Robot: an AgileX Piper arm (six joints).
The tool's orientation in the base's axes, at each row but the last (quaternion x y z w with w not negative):
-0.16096 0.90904 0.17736 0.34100
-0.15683 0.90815 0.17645 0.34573
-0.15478 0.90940 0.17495 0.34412
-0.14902 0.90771 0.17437 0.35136
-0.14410 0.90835 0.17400 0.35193
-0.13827 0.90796 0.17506 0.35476
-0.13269 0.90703 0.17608 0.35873
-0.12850 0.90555 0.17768 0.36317
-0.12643 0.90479 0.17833 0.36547
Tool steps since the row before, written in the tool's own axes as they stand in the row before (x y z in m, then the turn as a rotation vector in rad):
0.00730 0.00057 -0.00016 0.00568 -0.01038 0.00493
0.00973 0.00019 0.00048 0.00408 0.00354 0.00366
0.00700 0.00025 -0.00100 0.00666 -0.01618 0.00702
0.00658 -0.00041 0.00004 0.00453 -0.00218 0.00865
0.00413 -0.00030 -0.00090 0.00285 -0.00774 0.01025
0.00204 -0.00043 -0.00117 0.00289 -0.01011 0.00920
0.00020 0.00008 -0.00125 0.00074 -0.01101 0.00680
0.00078 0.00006 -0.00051 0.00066 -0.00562 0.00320
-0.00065 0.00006 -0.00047 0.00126 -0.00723 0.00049
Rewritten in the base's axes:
-0.00555 -0.00082 -0.00471 0.00300 -0.00803 -0.00953
-0.00673 -0.00121 -0.00694 -0.00225 0.00405 -0.00459
-0.00568 -0.00133 -0.00401 0.00575 -0.01251 -0.01288
-0.00448 -0.00132 -0.00465 0.00271 0.00102 -0.00957
-0.00335 -0.00122 -0.00229 0.00699 -0.00307 -0.01072
-0.00198 -0.00113 -0.00070 0.00722 -0.00564 -0.01054
-0.00093 -0.00047 0.00073 0.00762 -0.00720 -0.00761
-0.00088 -0.00024 -0.00019 0.00353 -0.00382 -0.00390
0.00014 -0.00008 0.00079 0.00202 -0.00646 -0.00288

